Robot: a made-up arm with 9 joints. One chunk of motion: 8 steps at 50 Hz.
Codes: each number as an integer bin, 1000 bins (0 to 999) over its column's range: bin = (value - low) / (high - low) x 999, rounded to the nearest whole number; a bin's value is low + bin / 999 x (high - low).
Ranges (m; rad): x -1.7..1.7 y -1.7..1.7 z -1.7..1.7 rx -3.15..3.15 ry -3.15..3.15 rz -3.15..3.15
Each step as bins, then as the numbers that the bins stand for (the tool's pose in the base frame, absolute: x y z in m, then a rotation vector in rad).
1 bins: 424 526 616 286 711 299
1 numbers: -0.2570 0.0902 0.3965 -1.3464 1.3338 -1.2644
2 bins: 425 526 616 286 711 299
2 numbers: -0.2536 0.0902 0.3965 -1.3464 1.3338 -1.2644
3 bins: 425 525 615 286 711 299
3 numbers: -0.2536 0.0868 0.3931 -1.3464 1.3338 -1.2644
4 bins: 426 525 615 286 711 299
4 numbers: -0.2502 0.0868 0.3931 -1.3464 1.3338 -1.2644
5 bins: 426 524 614 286 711 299
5 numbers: -0.2502 0.0834 0.3897 -1.3464 1.3338 -1.2644
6 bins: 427 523 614 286 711 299
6 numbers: -0.2467 0.0800 0.3897 -1.3464 1.3338 -1.2644
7 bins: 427 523 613 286 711 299
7 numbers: -0.2467 0.0800 0.3863 -1.3464 1.3338 -1.2644
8 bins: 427 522 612 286 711 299
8 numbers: -0.2467 0.0766 0.3829 -1.3464 1.3338 -1.2644
